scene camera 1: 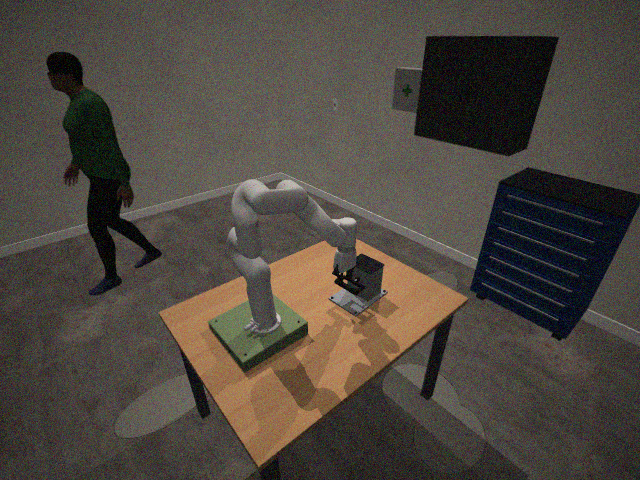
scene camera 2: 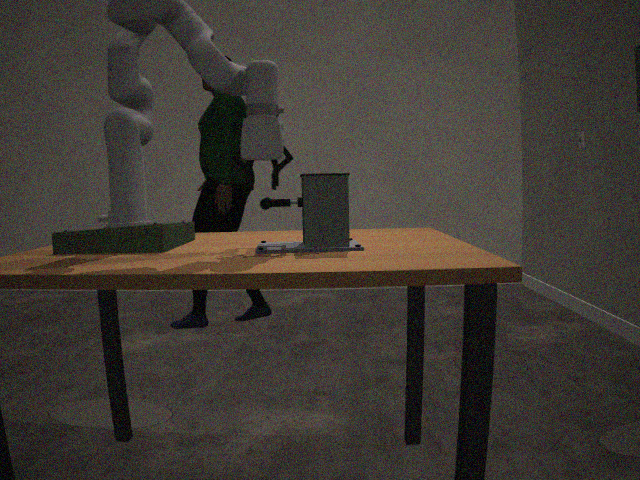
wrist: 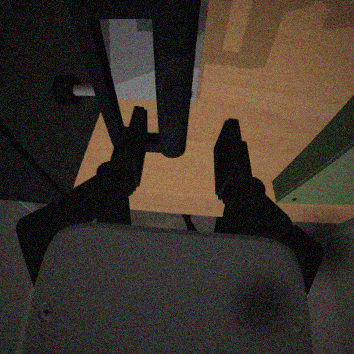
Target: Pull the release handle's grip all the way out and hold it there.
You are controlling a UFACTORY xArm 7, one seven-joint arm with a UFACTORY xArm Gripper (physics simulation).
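The release handle's dark grip [scene camera 1: 347, 284] [scene camera 2: 279, 202] [wrist: 175, 85] sticks out sideways from the grey housing [scene camera 1: 373, 281] [scene camera 2: 325, 211] [wrist: 37, 145]. A short length of light rod [scene camera 2: 293, 202] [wrist: 84, 90] shows between them. The grip is a frame with a thick round outer bar. My gripper [scene camera 1: 343, 274] [scene camera 2: 263, 186] [wrist: 183, 128] is partly open and empty, pointing down. In scene camera 2 its visible fingertip is a little above the grip. In the wrist view the fingertips appear on either side of the outer bar's end, the left one over the frame's opening. Contact cannot be seen.
The housing stands on a light metal plate [scene camera 1: 354, 305] [scene camera 2: 279, 248] [wrist: 135, 55] bolted to the wooden table [scene camera 1: 289, 289] [scene camera 2: 403, 258] [wrist: 250, 95]. The arm's green base block [scene camera 1: 258, 335] [scene camera 2: 124, 238] [wrist: 322, 175] is at the other side. A person [scene camera 1: 95, 139] [scene camera 2: 222, 134] is beyond the table.
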